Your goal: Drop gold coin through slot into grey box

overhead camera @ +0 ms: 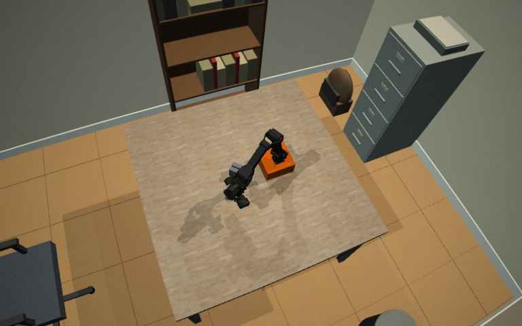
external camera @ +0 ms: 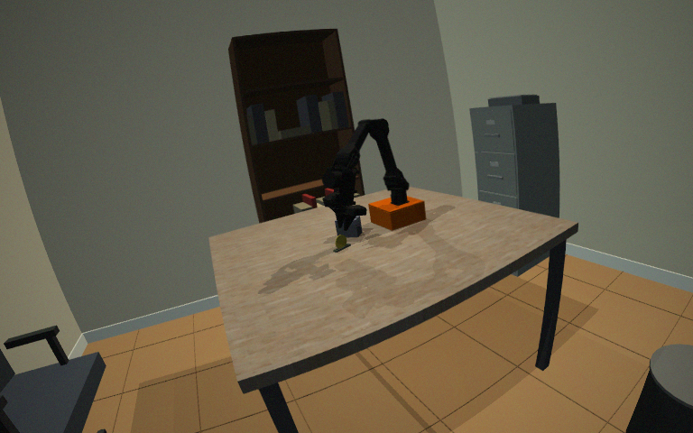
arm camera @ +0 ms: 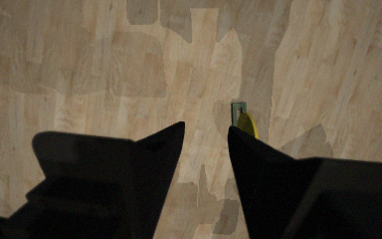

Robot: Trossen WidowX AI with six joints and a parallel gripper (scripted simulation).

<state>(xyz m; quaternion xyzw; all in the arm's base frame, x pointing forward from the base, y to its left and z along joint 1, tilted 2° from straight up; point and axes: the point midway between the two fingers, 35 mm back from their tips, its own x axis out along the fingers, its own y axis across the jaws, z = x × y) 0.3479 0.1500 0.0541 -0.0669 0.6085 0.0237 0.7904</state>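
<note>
My gripper tip is now 1 cm past the gold coin, 6 cm to the left of it and 7 cm above it.
</note>
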